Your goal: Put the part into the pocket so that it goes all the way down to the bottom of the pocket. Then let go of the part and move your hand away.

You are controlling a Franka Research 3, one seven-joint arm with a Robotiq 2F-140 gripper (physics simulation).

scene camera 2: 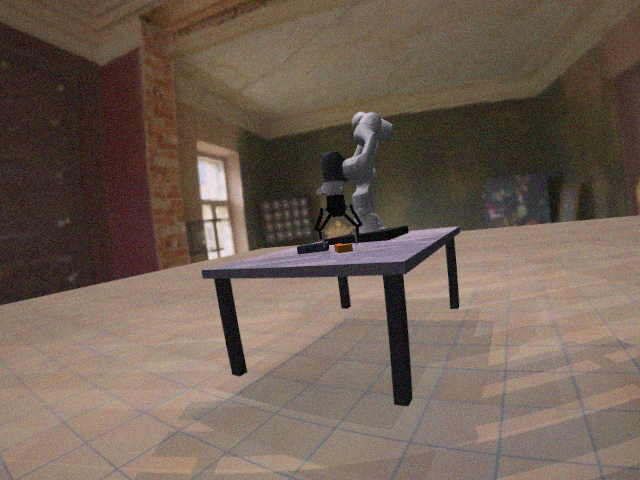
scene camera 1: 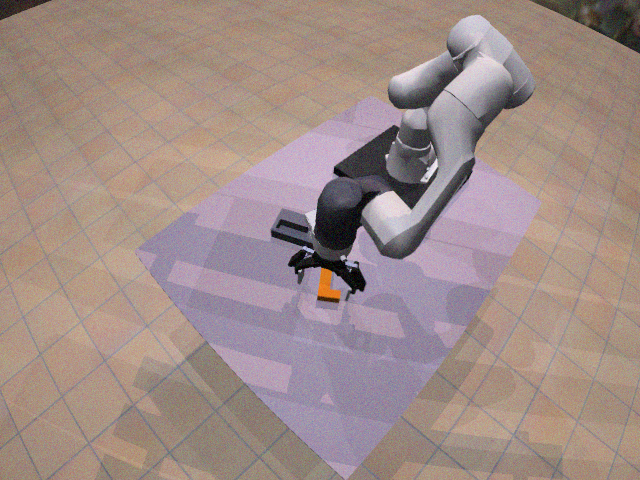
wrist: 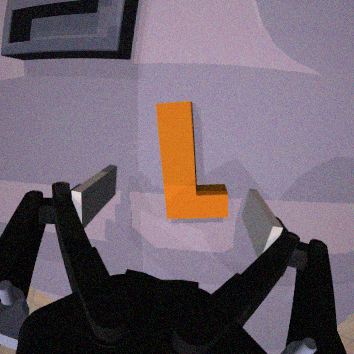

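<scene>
The orange L-shaped part (scene camera 1: 328, 295) (scene camera 2: 343, 248) (wrist: 177, 155) lies flat on the table. In the wrist view its long leg points up the picture and its short leg points right. The dark grey block (scene camera 1: 290, 213) (scene camera 2: 310, 249) (wrist: 75, 48) with the pocket stands apart from the part, at upper left in the wrist view, where the frame's top edge cuts it off. The arm covers its right end in scene camera 1. My gripper (scene camera 1: 325, 286) (scene camera 2: 339, 239) (wrist: 179, 191) is open and empty above the part, its fingers on either side of the short-leg end.
The lilac table (scene camera 1: 330, 428) (scene camera 2: 310, 270) carries the part and the block. The arm's black base plate (scene camera 1: 361, 157) (scene camera 2: 398, 231) lies behind them, with the white arm (scene camera 1: 454, 124) (scene camera 2: 364, 155) rising from it. Shadows cross the table top.
</scene>
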